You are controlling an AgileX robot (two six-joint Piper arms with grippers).
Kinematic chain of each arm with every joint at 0, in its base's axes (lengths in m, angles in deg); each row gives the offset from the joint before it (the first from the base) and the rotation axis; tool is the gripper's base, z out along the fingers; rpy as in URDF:
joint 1: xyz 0 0 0.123 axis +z
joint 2: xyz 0 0 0 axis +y
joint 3: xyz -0.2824 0 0.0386 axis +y
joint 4: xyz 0.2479 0 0.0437 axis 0.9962 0 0.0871
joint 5: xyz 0 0 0 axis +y
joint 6: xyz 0.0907 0 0.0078 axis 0.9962 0 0.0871
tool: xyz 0 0 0 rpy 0 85 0
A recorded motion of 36 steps. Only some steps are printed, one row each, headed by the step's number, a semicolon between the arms.
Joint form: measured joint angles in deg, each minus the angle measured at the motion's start. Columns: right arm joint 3, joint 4, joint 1, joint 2, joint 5, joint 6; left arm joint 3, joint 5, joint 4, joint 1, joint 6, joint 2.
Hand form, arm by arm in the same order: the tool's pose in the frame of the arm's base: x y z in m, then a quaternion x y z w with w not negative. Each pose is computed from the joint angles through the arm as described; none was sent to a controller.
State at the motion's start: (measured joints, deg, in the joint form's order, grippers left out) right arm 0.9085 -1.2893 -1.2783 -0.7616 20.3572 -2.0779; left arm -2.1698 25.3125 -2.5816 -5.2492 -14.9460 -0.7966
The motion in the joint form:
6: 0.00 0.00 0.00 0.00 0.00 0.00; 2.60 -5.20 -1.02 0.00 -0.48 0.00
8: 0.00 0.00 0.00 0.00 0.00 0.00; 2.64 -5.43 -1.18 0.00 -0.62 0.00
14: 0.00 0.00 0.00 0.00 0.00 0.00; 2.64 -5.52 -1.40 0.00 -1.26 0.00
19: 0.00 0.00 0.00 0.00 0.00 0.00; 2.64 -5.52 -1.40 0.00 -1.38 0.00
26: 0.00 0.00 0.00 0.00 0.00 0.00; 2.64 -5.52 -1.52 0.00 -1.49 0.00
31: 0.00 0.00 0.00 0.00 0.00 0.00; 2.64 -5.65 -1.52 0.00 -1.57 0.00
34: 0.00 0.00 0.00 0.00 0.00 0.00; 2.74 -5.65 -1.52 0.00 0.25 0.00
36: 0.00 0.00 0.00 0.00 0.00 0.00; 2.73 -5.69 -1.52 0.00 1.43 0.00
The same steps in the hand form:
6: 0.0528 -0.0019 0.1765 -0.01158 0.79591 -0.02722 0.60469; 0.0523 -0.0068 0.1797 -0.08692 0.78700 -0.13564 0.59554
8: 0.0528 -0.0019 0.1765 -0.01158 0.79591 -0.02722 0.60469; 0.0524 -0.0069 0.1798 -0.08860 0.78578 -0.13772 0.59643
14: 0.0528 -0.0019 0.1765 -0.01158 0.79591 -0.02722 0.60469; 0.0524 -0.0070 0.1800 -0.09398 0.78464 -0.14273 0.59593
19: 0.0528 -0.0019 0.1765 -0.01158 0.79591 -0.02722 0.60469; 0.0524 -0.0070 0.1800 -0.09480 0.78455 -0.14336 0.59578
26: 0.0528 -0.0019 0.1765 -0.01158 0.79591 -0.02722 0.60469; 0.0524 -0.0070 0.1800 -0.09611 0.78437 -0.14479 0.59545
31: 0.0528 -0.0019 0.1765 -0.01158 0.79591 -0.02722 0.60469; 0.0525 -0.0070 0.1802 -0.09663 0.78361 -0.14535 0.59623
34: 0.0528 -0.0019 0.1765 -0.01158 0.79591 -0.02722 0.60469; 0.0525 -0.0070 0.1796 -0.08424 0.78557 -0.13573 0.59779
36: 0.0528 -0.0019 0.1765 -0.01158 0.79591 -0.02722 0.60469; 0.0525 -0.0070 0.1797 -0.07613 0.78613 -0.12962 0.59950

